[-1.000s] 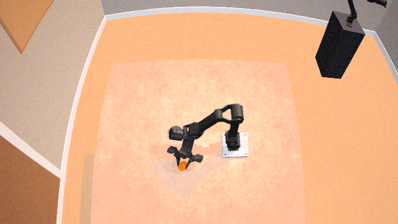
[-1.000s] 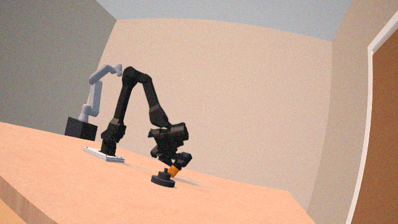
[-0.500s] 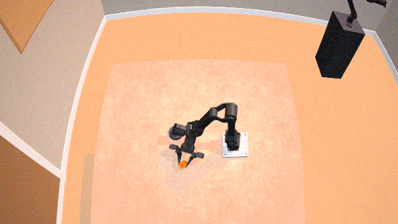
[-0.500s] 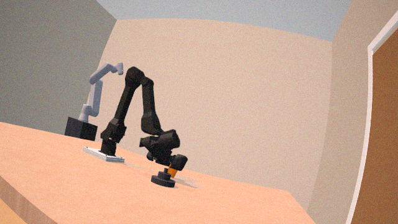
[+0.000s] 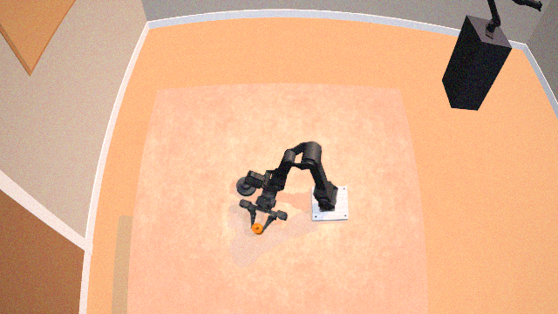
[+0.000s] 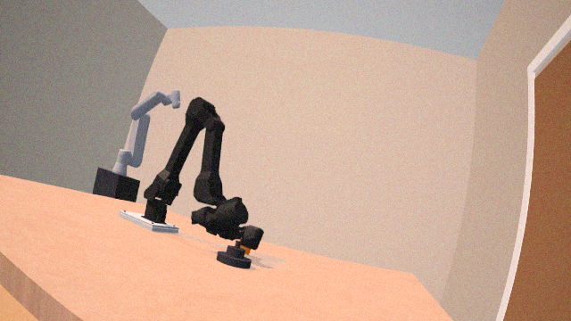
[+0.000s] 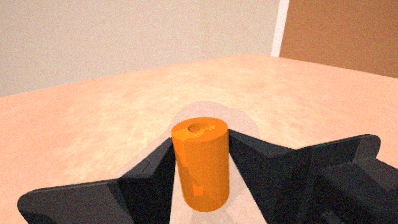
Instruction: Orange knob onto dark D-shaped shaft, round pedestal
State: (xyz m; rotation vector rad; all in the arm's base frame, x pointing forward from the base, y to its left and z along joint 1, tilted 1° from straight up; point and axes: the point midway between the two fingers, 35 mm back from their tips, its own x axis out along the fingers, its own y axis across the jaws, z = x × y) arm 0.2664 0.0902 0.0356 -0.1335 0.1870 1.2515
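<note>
Now: gripper tip 50 mm short of the round dark pedestal, 210 mm to the left of it and 20 mm above it. Also, from my gripper tip: orange knob (10 mm to the right, 20 mm below).
</note>
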